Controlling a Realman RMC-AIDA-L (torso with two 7-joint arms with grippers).
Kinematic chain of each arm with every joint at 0, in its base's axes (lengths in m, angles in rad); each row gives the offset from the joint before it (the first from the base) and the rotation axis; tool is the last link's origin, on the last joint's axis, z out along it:
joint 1: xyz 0 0 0.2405 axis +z
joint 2: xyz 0 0 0 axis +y
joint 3: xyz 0 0 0.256 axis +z
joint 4: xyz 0 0 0 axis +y
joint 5: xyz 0 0 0.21 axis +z
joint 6: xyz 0 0 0 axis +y
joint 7: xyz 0 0 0.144 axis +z
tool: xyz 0 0 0
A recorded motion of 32 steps. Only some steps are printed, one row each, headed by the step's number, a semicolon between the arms.
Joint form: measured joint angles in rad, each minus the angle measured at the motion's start. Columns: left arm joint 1, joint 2, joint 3, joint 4, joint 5, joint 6, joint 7; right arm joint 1, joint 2, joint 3, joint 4, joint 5, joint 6, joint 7.
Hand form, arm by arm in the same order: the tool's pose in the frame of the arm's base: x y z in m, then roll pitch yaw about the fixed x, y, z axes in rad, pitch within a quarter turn. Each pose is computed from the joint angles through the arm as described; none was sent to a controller.
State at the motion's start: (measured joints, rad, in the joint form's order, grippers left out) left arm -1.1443 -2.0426 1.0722 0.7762 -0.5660 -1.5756 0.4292; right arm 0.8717 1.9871 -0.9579 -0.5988 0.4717 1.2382 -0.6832
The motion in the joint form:
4: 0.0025 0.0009 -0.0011 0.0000 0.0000 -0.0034 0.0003; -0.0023 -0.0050 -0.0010 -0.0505 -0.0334 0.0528 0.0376
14: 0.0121 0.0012 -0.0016 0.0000 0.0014 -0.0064 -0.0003; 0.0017 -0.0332 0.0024 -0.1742 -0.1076 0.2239 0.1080
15: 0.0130 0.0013 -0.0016 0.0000 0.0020 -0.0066 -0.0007; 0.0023 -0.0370 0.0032 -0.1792 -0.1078 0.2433 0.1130
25: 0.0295 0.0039 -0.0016 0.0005 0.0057 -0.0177 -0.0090; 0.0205 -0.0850 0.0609 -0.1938 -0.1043 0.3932 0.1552
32: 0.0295 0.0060 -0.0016 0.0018 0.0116 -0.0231 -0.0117; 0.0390 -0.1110 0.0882 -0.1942 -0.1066 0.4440 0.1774
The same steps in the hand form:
4: -0.0931 0.4182 -0.0168 -2.8503 0.1661 0.9294; 0.2513 0.4147 0.0112 -2.6510 -0.0378 -1.0597
14: -0.0974 0.4170 -0.0166 -2.8500 0.1685 0.9408; 0.2417 0.4128 0.0440 -2.6036 -0.0924 -1.1072
15: -0.0979 0.4169 -0.0165 -2.8493 0.1688 0.9423; 0.2410 0.4115 0.0461 -2.6074 -0.0992 -1.1163
25: -0.1058 0.4144 -0.0151 -2.8461 0.1759 0.9703; 0.2356 0.4047 0.0711 -2.6543 -0.1108 -1.2087
32: -0.1067 0.4144 -0.0138 -2.8399 0.1803 0.9747; 0.2303 0.4057 0.0841 -2.6644 -0.1046 -1.2405

